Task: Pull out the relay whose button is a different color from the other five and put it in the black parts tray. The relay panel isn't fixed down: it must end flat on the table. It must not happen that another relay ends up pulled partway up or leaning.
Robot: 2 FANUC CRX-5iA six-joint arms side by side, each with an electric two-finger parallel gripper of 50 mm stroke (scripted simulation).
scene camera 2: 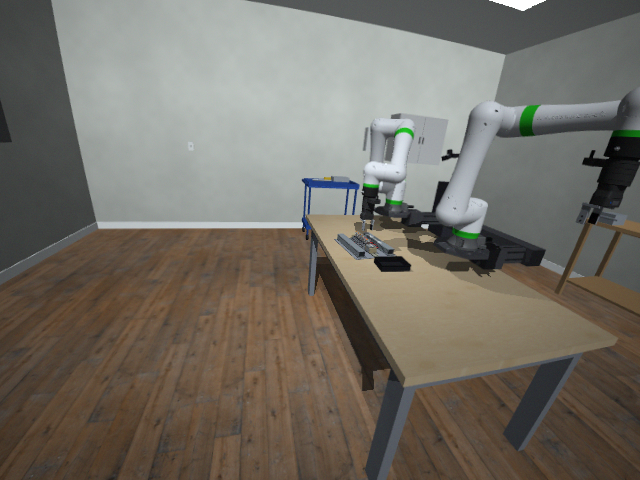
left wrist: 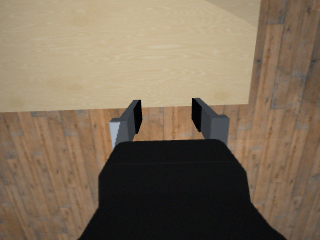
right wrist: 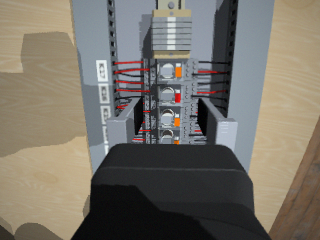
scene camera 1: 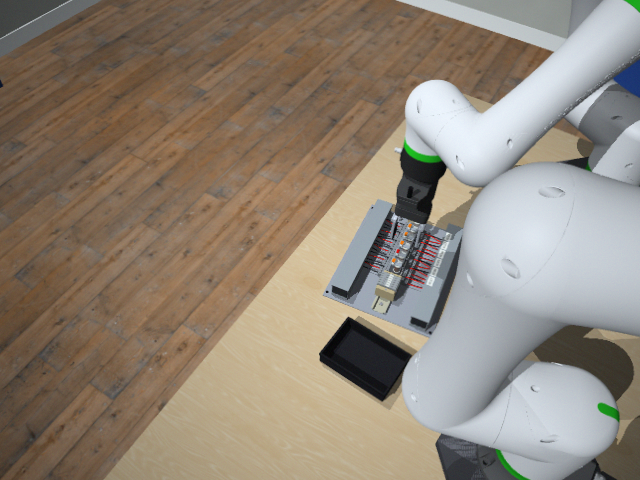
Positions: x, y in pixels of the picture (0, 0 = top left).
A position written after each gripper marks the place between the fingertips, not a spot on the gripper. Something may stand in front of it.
The left gripper shows in scene camera 2 (585, 223) and in the left wrist view (166, 109); in the right wrist view it is out of frame, in scene camera 1 it is out of frame. A relay panel shows in scene camera 2 (353, 246), in the right wrist view and in scene camera 1; in the left wrist view it is out of frame. The same spot on the relay panel: (right wrist: 100, 39) is (scene camera 1: 425, 293).
